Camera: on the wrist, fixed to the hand. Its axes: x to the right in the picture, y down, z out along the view.
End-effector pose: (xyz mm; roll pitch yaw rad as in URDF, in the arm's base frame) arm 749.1 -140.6 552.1 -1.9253 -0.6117 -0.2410
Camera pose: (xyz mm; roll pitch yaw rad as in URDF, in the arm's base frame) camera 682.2 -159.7 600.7 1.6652 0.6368 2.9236
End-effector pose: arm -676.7 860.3 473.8 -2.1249 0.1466 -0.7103
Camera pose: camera -696.4 852.1 555.9 1.8482 -0.1255 2.4546
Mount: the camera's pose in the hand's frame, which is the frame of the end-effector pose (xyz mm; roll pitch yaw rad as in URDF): -21.5 -57.9 -58.2 -0.2737 0.0086 3.1115
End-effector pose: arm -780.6 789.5 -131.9 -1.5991 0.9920 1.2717
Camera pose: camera -715.4 809.2 -81.3 1.3118 -0.9621 -1.8534
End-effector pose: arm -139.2 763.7 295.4 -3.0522 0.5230 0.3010
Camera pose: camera -142.4 817.6 360.8 2.7608 -0.5286 -2.8050
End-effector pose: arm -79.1 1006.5 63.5 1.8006 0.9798 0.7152
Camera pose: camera -161.0 1027.9 57.3 -2.0718 -1.0111 -2.4293
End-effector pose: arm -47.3 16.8 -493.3 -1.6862 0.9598 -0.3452
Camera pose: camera -26.7 -45.0 -438.8 1.3963 -0.9308 2.8165
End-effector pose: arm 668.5 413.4 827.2 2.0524 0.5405 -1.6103
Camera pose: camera 748.1 441.2 817.4 -2.3299 -0.5711 1.5388
